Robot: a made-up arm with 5 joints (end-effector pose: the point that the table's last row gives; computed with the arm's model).
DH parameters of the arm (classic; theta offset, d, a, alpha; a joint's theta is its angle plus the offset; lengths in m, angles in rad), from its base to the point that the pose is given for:
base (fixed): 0.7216 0 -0.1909 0
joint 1: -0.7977 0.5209 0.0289 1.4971
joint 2: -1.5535 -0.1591 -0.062 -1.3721
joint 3: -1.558 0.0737 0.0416 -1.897
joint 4: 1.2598 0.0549 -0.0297 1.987
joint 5: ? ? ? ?
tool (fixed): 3.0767 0.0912 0 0
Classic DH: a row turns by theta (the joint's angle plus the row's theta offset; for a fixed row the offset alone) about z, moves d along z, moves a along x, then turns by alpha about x.
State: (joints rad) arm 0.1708 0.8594 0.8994 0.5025 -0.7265
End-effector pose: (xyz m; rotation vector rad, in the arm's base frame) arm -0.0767 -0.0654 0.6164 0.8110 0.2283 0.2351
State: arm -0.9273 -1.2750 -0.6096 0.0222 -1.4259
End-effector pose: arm 0.0082 -0.2351 0.3786 -0.0567 -3.0194 0.7302
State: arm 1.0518 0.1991 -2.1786 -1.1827 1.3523
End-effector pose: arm -0.1969 0.0445 0.7311 -0.8119 0.5111 1.9927
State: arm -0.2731 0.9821 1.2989 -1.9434 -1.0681
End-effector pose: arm -0.1349 -0.0179 0.6278 -0.8335 -1.0724 1.3751
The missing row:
joint 5: 0.0824 0.0377 0.0515 1.1225
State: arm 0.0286 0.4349 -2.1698 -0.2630 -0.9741
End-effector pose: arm 0.0112 0.0523 0.6458 -1.6953 0.8107 -1.6692
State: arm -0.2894 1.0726 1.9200 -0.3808 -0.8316
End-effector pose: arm -0.0266 -0.0494 0.6437 0.6662 -0.6513 1.3355
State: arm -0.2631 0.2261 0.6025 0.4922 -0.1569
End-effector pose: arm -0.0657 -0.0919 0.5943 0.6253 0.0584 -0.5928
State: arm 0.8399 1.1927 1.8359 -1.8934 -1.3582
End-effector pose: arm -0.2427 -0.0950 0.6009 0.1653 -2.0077 2.0856
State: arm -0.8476 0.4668 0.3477 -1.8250 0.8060
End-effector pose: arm 0.0226 -0.1963 0.5827 0.2989 -1.0317 1.5286
